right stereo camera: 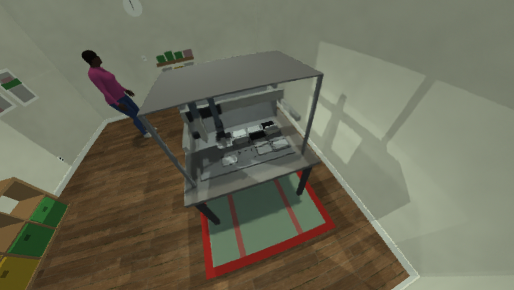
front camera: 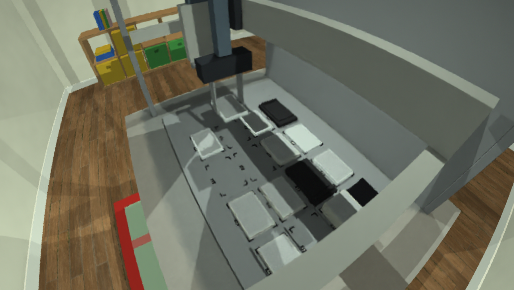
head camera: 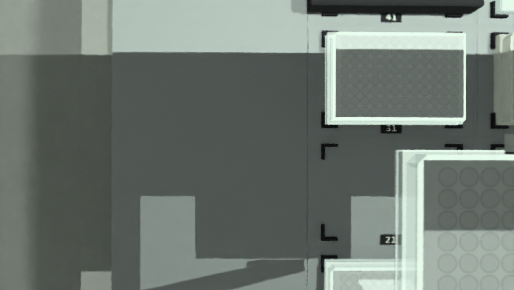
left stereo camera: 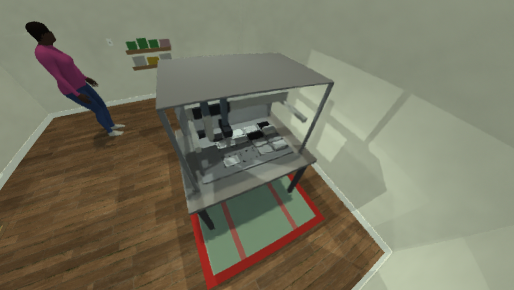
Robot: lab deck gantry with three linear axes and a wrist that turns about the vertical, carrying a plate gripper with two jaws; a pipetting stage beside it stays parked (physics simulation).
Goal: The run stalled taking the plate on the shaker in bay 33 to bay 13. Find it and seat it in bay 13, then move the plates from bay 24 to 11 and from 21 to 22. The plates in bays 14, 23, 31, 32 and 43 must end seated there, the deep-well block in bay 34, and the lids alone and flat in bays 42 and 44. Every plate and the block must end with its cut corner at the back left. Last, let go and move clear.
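Places are measured from the robot's base along level axes (x up, y back, z right), in millimetres.
Where they show: gripper, between the fingertips: (right stereo camera: pixel 224 142) (front camera: pixel 228 107) (left stereo camera: pixel 226 142); robot's base, origin of its link: (right stereo camera: pixel 223 166) (front camera: pixel 190 138) (left stereo camera: pixel 226 167).
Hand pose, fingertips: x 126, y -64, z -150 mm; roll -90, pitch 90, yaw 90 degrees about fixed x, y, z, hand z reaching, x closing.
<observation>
Things, the pixels of their centre, and the offset from my fingertips. "spot": a spot on its surface instead.
- white plate, middle of its body: (front camera: pixel 228 107) (left stereo camera: pixel 226 142) (right stereo camera: pixel 224 142) dx +0, dy +0, dz +0 mm
- bay 13, a spot on its surface: (front camera: pixel 251 215) spot: dx -111, dy -335, dz +109 mm
- bay 14, a spot on its surface: (front camera: pixel 280 253) spot: dx -97, dy -471, dz +106 mm
- bay 23, a spot on its surface: (front camera: pixel 281 198) spot: dx -111, dy -335, dz +7 mm
- bay 32, a spot on its surface: (front camera: pixel 280 148) spot: dx -112, dy -172, dz -104 mm
- black shaker, middle of its body: (front camera: pixel 310 179) (left stereo camera: pixel 255 134) (right stereo camera: pixel 257 134) dx -110, dy -332, dz -108 mm
- black device, middle of its body: (front camera: pixel 277 111) dx -110, dy +4, dz -215 mm
- block, middle of its body: (front camera: pixel 347 215) (right stereo camera: pixel 271 129) (left stereo camera: pixel 269 129) dx -91, dy -492, dz -107 mm
- black item, middle of its body: (front camera: pixel 368 198) dx -107, dy -492, dz -214 mm
My gripper (front camera: pixel 228 104) is shut on a white plate (front camera: pixel 233 110) (head camera: pixel 465 220) and holds it level above the deck near bay 21. In the head view it covers the right part of bay 21, and its cut corner shows at the back left. Bay 21's visible floor bears no plate. A plate (front camera: pixel 206 143) (head camera: pixel 350 280) sits in bay 11. Another plate (front camera: pixel 256 122) (head camera: pixel 400 82) sits in bay 31. Plates also sit in bay 13 (front camera: pixel 251 215), bay 14 (front camera: pixel 280 253), bay 23 (front camera: pixel 281 198) and bay 32 (front camera: pixel 280 148). The black shaker (front camera: pixel 310 181) bears no plate.
A black device (front camera: pixel 277 111) (head camera: pixel 395 5) stands at bay 41. White labware (front camera: pixel 302 137) (front camera: pixel 332 166) lies in bays 42 and 43. The block (front camera: pixel 340 209) stands in bay 34, beside a black item (front camera: pixel 362 191) at the back right. A beam partly hides the right end.
</observation>
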